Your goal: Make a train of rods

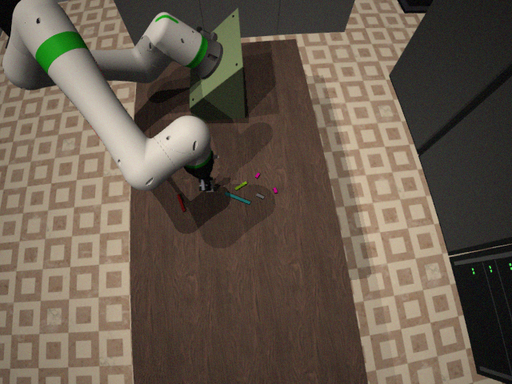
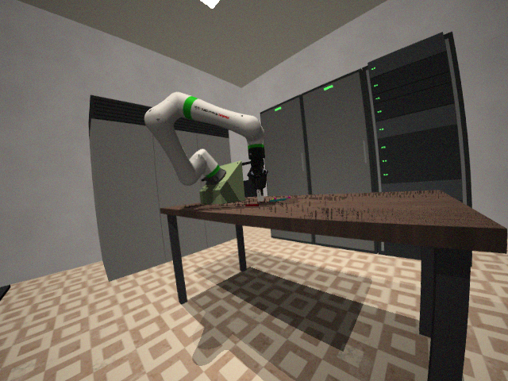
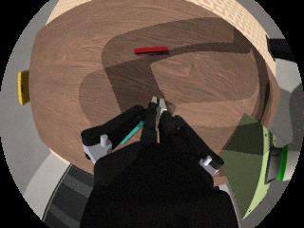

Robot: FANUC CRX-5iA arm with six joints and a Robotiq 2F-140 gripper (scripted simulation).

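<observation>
Now: the small blue rod 30 mm below my hand. Round my hand: lime rod 120 mm to the left, 40 mm below; red rod 40 mm ahead, 110 mm to the right, 40 mm below; turquoise rod 50 mm ahead, 100 mm to the left, 40 mm below.
</observation>
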